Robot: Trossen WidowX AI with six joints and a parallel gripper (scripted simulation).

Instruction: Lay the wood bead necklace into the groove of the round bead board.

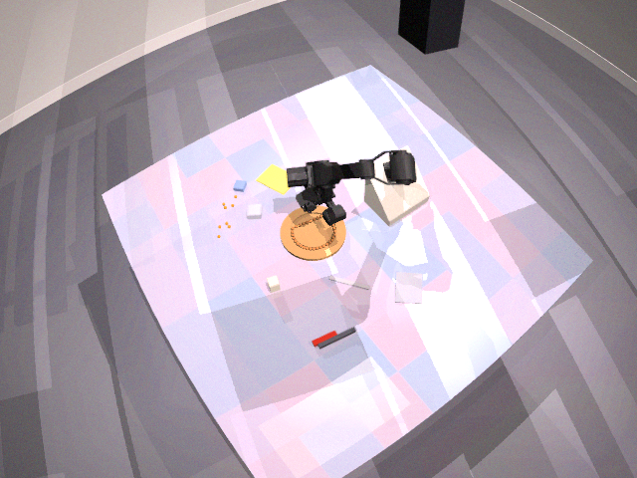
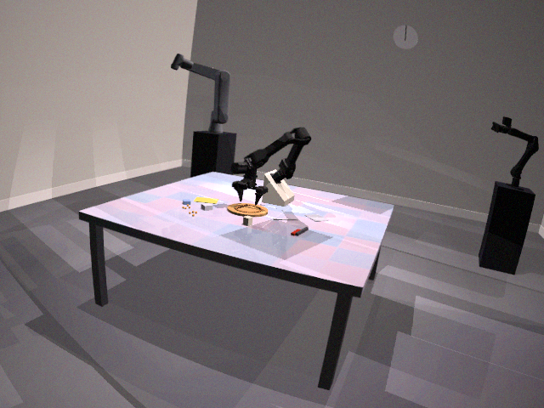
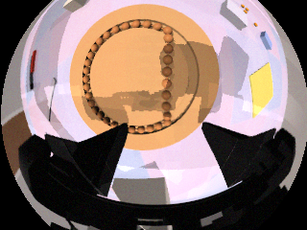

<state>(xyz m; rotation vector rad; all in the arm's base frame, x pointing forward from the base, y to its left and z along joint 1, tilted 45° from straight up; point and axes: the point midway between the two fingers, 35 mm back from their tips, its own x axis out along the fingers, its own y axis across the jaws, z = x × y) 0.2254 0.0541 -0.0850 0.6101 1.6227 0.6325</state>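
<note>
The round bead board lies 60 mm ahead of my gripper tip, 30 mm to the left of it and 10 mm below it. Also, from my gripper tip: white block: 180 mm ahead, 130 mm to the right, 10 mm below; then thin rod: 50 mm ahead, 240 mm to the left, 20 mm below; then yellow sheet: 60 mm ahead, 220 mm to the right, 20 mm below.
</note>
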